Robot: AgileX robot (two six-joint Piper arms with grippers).
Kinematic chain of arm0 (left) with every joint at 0, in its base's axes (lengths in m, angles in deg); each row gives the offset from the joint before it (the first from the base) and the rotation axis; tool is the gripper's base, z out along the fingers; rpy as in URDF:
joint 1: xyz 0 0 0.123 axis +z
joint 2: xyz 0 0 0 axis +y
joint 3: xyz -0.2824 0 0.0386 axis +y
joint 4: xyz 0.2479 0 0.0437 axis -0.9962 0 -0.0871
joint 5: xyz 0 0 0 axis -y
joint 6: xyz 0.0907 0 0.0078 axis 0.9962 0 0.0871
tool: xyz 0 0 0 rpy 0 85 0
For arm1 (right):
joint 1: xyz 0 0 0.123 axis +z
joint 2: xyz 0 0 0 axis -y
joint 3: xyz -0.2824 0 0.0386 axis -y
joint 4: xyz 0.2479 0 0.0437 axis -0.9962 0 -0.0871
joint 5: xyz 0 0 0 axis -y
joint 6: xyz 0.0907 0 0.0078 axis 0.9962 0 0.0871
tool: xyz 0 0 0 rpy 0 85 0
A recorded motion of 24 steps. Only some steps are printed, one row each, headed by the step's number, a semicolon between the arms.
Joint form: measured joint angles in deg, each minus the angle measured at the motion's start. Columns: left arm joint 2, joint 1, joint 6, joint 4, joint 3, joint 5; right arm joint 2, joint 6, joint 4, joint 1, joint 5, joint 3.
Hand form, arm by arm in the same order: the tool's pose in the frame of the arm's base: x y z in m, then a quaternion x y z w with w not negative. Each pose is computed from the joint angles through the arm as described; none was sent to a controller.
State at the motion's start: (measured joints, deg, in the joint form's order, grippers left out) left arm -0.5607 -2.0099 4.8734 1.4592 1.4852 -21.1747; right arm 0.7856 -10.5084 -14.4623 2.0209 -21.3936 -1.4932
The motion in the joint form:
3: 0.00 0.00 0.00 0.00 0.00 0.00; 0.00 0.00 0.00 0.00 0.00 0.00
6: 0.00 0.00 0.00 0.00 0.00 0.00; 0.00 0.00 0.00 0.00 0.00 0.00
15: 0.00 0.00 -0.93 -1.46 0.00 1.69; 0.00 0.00 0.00 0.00 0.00 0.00
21: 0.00 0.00 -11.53 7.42 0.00 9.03; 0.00 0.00 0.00 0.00 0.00 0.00
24: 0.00 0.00 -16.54 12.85 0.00 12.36; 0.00 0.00 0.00 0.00 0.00 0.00
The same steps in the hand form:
3: 0.0527 -0.0027 0.1716 0.04148 0.80326 0.00409 0.59416; 0.0521 0.0102 0.1725 -0.02048 0.80053 0.06266 0.59566
6: 0.0527 -0.0027 0.1716 0.04148 0.80326 0.00409 0.59416; 0.0521 0.0102 0.1725 -0.02048 0.80053 0.06266 0.59566
15: 0.0535 -0.0019 0.1742 0.04132 0.79445 0.01023 0.60584; 0.0521 0.0102 0.1725 -0.02048 0.80053 0.06266 0.59566
21: 0.0558 -0.0049 0.1858 -0.07695 0.75034 -0.11112 0.64709; 0.0521 0.0102 0.1725 -0.02048 0.80053 0.06266 0.59566
24: 0.0563 -0.0055 0.1913 -0.13881 0.72088 -0.17671 0.65562; 0.0521 0.0102 0.1725 -0.02048 0.80053 0.06266 0.59566

